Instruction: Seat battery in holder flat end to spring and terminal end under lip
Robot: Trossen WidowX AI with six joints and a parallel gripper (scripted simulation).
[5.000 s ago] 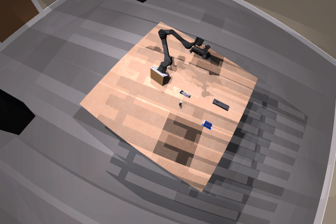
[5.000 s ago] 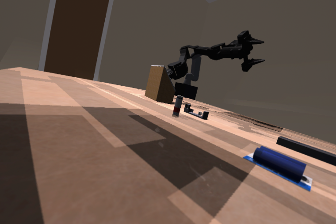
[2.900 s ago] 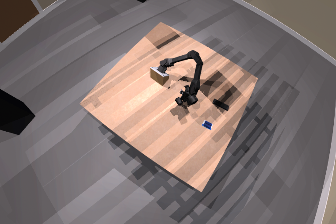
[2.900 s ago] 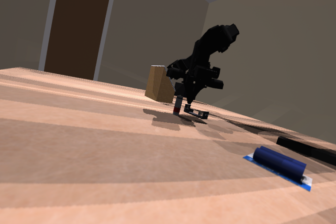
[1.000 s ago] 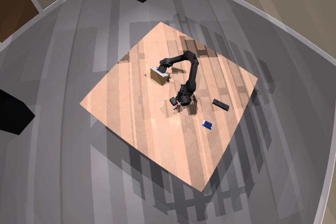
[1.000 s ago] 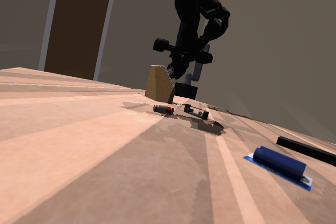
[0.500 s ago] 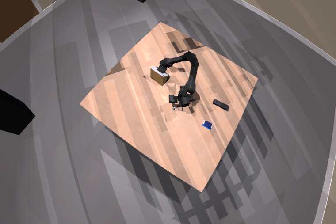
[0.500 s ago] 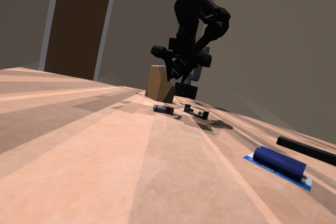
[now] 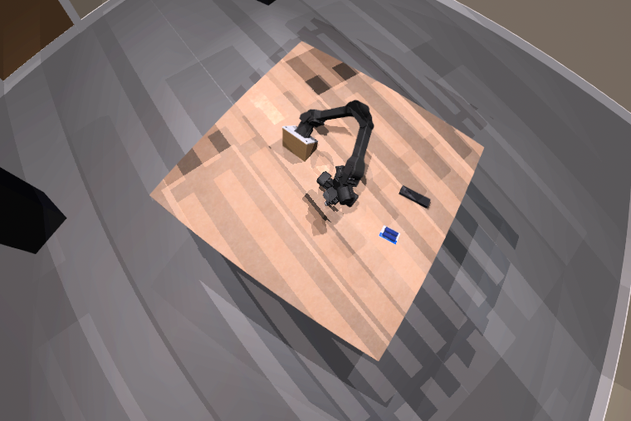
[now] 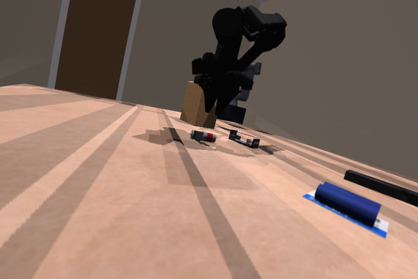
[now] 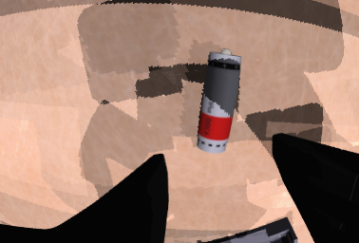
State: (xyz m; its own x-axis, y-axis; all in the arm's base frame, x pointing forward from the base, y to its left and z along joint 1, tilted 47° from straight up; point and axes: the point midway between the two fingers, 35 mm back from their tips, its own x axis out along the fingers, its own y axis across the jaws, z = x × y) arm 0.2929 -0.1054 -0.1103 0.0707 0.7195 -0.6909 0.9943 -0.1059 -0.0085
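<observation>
Now: the battery 60 mm below my gripper tip and 10 mm behind it. Round my gripper tip: card (310 mm ahead, 60 mm below, 20 mm to the left).
</observation>
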